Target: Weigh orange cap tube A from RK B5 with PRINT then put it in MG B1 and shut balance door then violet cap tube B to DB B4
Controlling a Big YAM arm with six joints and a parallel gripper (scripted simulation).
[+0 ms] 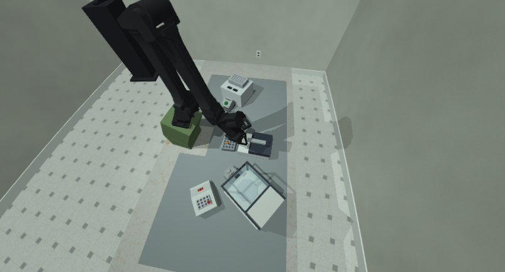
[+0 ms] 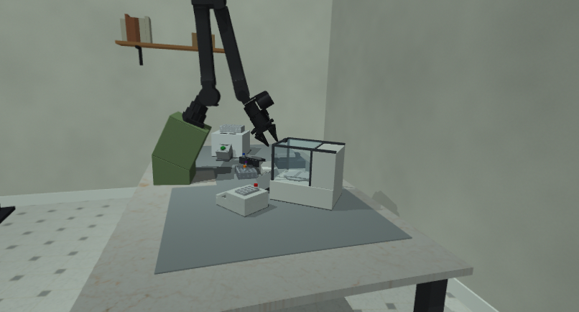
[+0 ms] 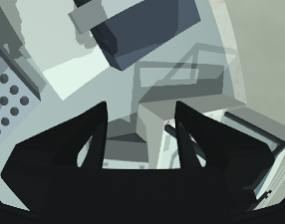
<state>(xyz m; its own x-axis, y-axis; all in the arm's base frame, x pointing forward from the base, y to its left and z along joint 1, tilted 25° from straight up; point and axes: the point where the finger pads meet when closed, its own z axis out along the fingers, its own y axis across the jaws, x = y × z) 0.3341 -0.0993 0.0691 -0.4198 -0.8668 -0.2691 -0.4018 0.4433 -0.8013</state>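
My hand is 210 mm to the left of the balance door and 40 mm below it. Round my hand: spectrophotometer SP 70 mm ahead, 50 mm to the left, 100 mm below; then tube B 80 mm behind, 130 mm to the left, 140 mm below; then tube rack RK 100 mm behind, 80 mm to the left, 150 mm below.
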